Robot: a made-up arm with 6 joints.
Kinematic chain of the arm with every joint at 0, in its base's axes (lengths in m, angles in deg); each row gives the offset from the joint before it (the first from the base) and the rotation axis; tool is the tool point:
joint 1: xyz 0 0 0.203 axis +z
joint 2: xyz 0 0 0 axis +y
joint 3: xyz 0 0 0.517 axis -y
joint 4: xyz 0 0 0 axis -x
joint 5: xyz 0.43 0 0 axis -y
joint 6: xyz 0 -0.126 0 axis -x
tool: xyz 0 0 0
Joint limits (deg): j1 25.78..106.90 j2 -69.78..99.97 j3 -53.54..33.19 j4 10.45..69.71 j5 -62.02..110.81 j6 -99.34..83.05
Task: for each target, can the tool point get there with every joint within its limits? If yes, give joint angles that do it. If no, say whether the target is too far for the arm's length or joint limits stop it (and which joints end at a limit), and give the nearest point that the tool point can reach.
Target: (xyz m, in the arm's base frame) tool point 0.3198 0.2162 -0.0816
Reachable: yes | joints 47.74 74.72 -43.07 43.56 57.39 -27.10
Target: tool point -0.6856 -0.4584 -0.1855
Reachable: no: joint limits stop it (at a limit: joint 1, joint 2, joint 3, joint 4) | nearest point -0.0097 0.1821 -0.1841 | short by 0.931 m
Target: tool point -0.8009 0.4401 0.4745
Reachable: no: joint limits stop it (at a limit: joint 1, joint 4) | nearest point -0.1483 0.6384 0.4745 | short by 0.682 m
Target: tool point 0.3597 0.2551 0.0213
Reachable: yes | joints 48.35 60.48 -42.41 38.03 56.35 -20.55
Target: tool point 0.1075 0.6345 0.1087
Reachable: yes | joints 90.48 56.12 -13.22 26.50 47.77 64.19
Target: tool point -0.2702 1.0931 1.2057
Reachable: no: too far | nearest point -0.1537 0.6561 0.8027 | short by 0.606 m
